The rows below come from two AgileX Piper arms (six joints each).
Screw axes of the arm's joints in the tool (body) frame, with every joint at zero. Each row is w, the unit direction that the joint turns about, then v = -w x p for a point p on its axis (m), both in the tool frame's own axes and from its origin. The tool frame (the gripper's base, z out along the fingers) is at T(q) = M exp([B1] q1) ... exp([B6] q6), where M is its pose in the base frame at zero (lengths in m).
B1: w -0.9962 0 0.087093 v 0 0.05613 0
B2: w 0 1 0 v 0.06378 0 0.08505
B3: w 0 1 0 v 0.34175 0 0.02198
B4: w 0 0 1 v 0 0 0
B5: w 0 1 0 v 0.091 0 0
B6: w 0 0 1 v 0 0 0
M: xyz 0.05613 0 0.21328 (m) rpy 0 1.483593 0 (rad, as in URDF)
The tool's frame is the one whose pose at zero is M.
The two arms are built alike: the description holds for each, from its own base.
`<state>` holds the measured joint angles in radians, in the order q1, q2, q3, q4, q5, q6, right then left.
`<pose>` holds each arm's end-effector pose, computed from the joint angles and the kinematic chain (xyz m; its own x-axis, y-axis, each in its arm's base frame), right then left.
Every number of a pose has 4 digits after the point.
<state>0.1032 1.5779 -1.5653 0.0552 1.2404 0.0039 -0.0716 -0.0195 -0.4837 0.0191 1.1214 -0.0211</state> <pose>0.3227 0.0382 0.3622 -0.9165 -0.0730 -0.3933 -0.1034 0.9930 0.0566 -0.0084 0.0022 0.2679 -0.5057 0.0234 -0.8624 0.0503 0.9987 -0.0023</pose>
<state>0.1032 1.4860 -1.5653 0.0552 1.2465 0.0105 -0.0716 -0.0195 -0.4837 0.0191 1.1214 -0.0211</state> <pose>0.2990 0.0357 0.3908 -0.8803 -0.0630 -0.4703 -0.1027 0.9929 0.0593 -0.0084 0.0022 0.2679 -0.5057 0.0234 -0.8624 0.0503 0.9987 -0.0023</pose>
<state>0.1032 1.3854 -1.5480 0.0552 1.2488 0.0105 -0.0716 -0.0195 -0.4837 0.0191 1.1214 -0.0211</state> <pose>0.2707 0.0328 0.4146 -0.8395 -0.0589 -0.5401 -0.1076 0.9924 0.0591 -0.0084 0.0022 0.2679 -0.5057 0.0234 -0.8624 0.0503 0.9987 -0.0023</pose>
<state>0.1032 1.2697 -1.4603 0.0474 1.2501 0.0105 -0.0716 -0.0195 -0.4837 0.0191 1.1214 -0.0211</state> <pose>0.2378 0.0287 0.4190 -0.8246 -0.0598 -0.5626 -0.1072 0.9929 0.0515 -0.0084 0.0022 0.2679 -0.5057 0.0234 -0.8624 0.0503 0.9987 -0.0023</pose>
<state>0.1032 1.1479 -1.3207 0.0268 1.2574 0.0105 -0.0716 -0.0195 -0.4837 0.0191 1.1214 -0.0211</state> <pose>0.2040 0.0235 0.4057 -0.8376 -0.0679 -0.5421 -0.1010 0.9944 0.0316 -0.0084 0.0022 0.2679 -0.5057 0.0234 -0.8624 0.0503 0.9987 -0.0023</pose>
